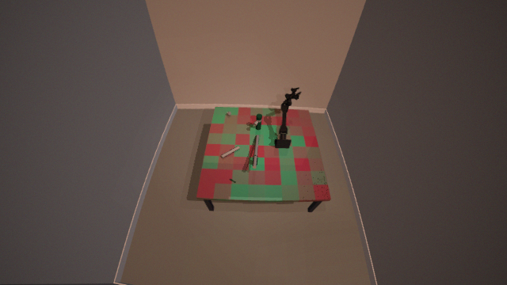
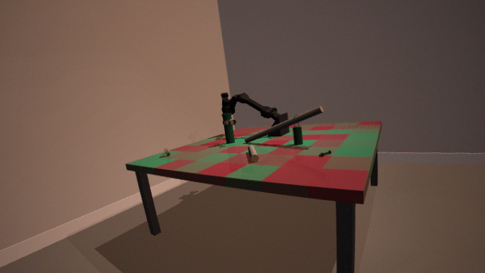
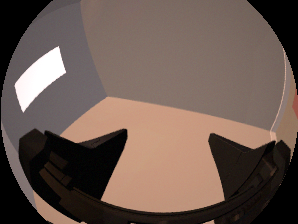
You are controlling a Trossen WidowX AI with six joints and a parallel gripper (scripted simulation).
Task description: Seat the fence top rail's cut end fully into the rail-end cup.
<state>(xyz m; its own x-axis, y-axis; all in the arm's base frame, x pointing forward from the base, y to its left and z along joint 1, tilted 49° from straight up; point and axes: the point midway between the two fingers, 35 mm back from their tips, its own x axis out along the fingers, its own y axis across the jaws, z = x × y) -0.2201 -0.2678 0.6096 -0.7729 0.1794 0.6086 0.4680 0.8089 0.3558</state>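
The rail-end cup lies 540 mm ahead of my gripper tip, 450 mm to the left of it and 190 mm below it. The rest, counted from my gripper tip: small green post: 910 mm to the left, 530 mm ahead, 230 mm below; then small pale fitting: 910 mm ahead, 320 mm below, 160 mm to the left; then short pipe piece: 800 mm ahead, 780 mm to the left, 320 mm below.
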